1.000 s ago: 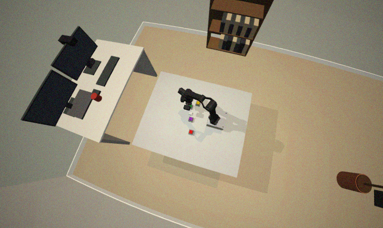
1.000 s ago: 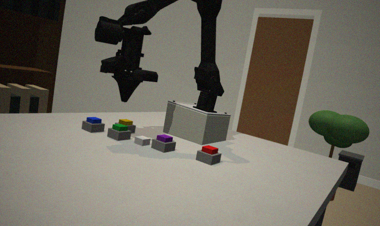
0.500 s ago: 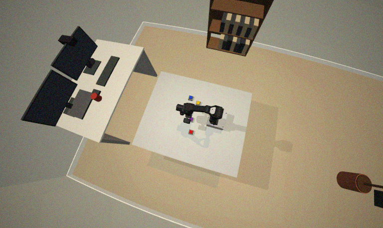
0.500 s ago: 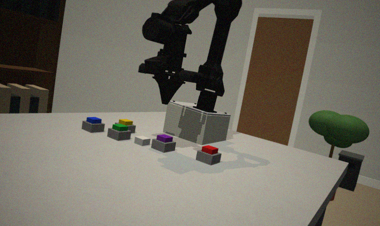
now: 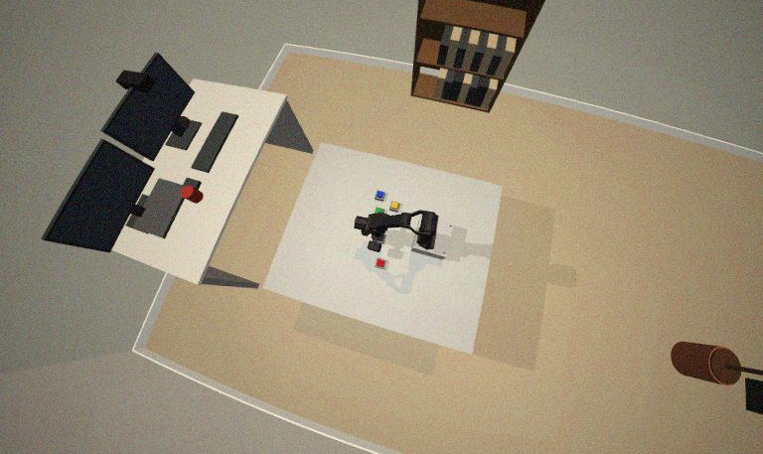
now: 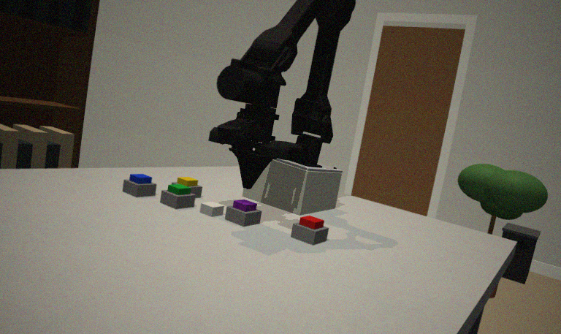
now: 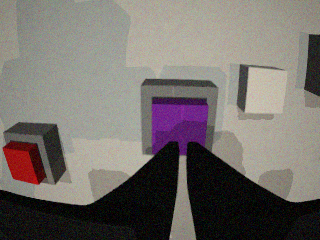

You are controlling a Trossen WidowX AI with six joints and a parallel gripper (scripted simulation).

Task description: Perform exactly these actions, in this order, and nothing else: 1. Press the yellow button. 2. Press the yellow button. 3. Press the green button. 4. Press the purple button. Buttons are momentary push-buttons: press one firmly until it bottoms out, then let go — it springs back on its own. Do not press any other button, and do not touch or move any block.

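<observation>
The purple button is 3 cm below my gripper tip. From my gripper tip the other things lie so: red button: 13 cm to the left, 4 cm behind, 3 cm below; then green button: 13 cm to the right, 5 cm ahead, 3 cm below; then small white block: 6 cm to the right, 6 cm below, 2 cm ahead.
</observation>
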